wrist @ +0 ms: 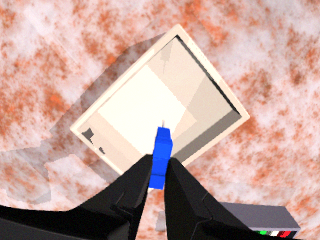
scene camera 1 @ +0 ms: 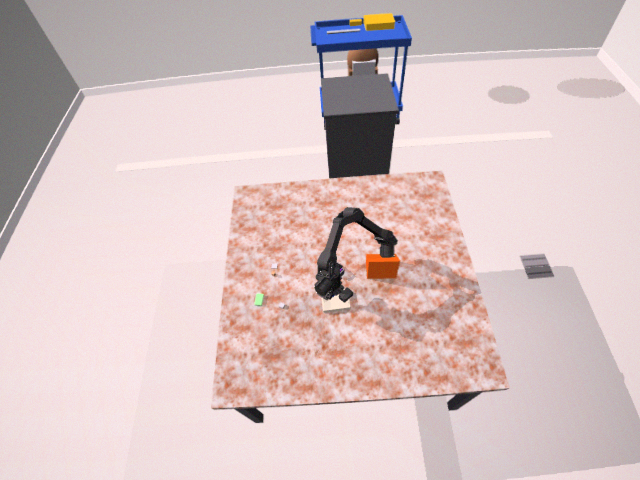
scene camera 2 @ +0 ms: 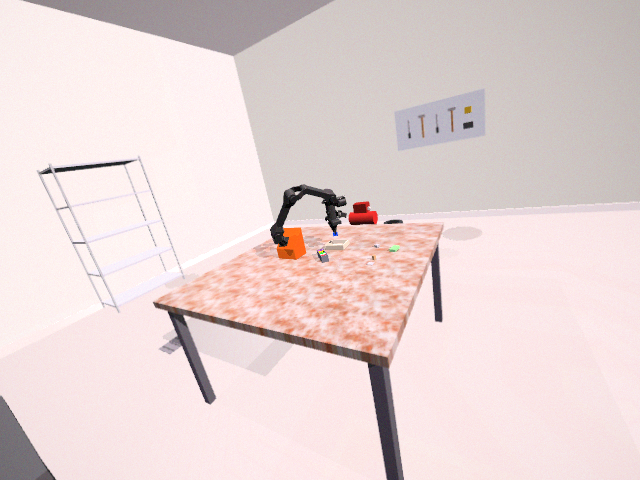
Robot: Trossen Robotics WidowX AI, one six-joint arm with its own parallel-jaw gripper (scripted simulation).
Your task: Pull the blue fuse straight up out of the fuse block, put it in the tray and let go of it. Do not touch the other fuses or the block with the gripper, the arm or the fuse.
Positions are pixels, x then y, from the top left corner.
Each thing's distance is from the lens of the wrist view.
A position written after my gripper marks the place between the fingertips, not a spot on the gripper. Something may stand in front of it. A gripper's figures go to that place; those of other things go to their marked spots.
my gripper (wrist: 159, 162): 0.10 m
blue fuse (wrist: 162, 151): 0.09 m
tray (wrist: 173, 81): 0.17 m
The marked spots on the tray and the blue fuse are 0.10 m apart.
